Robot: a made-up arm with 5 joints. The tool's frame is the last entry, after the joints.
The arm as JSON. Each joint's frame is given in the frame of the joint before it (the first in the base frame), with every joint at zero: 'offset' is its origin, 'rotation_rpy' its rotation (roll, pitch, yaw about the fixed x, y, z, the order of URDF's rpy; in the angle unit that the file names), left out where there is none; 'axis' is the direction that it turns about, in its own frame. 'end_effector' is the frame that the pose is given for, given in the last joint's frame.
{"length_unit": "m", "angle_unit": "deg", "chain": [
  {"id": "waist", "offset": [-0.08, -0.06, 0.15], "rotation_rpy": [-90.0, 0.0, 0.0], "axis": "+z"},
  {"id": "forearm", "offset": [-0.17, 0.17, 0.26], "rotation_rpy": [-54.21, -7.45, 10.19], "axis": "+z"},
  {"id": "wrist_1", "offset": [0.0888, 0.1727, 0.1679], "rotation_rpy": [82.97, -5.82, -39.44], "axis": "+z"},
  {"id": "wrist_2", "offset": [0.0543, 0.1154, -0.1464], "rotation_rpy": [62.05, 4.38, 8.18], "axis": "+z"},
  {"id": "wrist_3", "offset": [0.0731, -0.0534, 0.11], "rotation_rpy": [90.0, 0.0, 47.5], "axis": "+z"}
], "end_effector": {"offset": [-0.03, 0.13, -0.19], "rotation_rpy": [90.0, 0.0, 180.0]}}
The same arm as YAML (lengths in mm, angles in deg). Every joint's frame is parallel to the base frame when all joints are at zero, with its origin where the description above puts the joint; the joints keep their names.
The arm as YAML. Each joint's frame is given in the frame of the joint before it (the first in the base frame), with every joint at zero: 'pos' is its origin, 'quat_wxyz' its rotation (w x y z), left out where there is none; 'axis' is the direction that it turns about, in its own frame. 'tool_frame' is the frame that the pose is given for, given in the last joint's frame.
length_unit: mm
angle_unit: deg
joints:
  - joint: waist
    pos: [-80.0, -60.0, 150.0]
    axis: [0.0, 1.0, 0.0]
  - joint: forearm
    pos: [-170.0, 260.0, -170.0]
    axis: [-0.218092, 0.579878, -0.78497]
  - joint: wrist_1
    pos: [50.0, -30.0, -250.0]
    axis: [-0.651263, 0.597766, 0.467474]
  - joint: wrist_2
    pos: [110.0, 0.1, -160.0]
    axis: [0.0001, -0.0001, 1.0]
  - joint: wrist_3
    pos: [90.0, 10.0, 110.0]
    axis: [1.0, -0.0001, -0.0001]
tool_frame:
  pos: [-190.0, -30.0, 130.0]
  quat_wxyz: [0.707078, 0.000023, 0.000077, -0.707135]

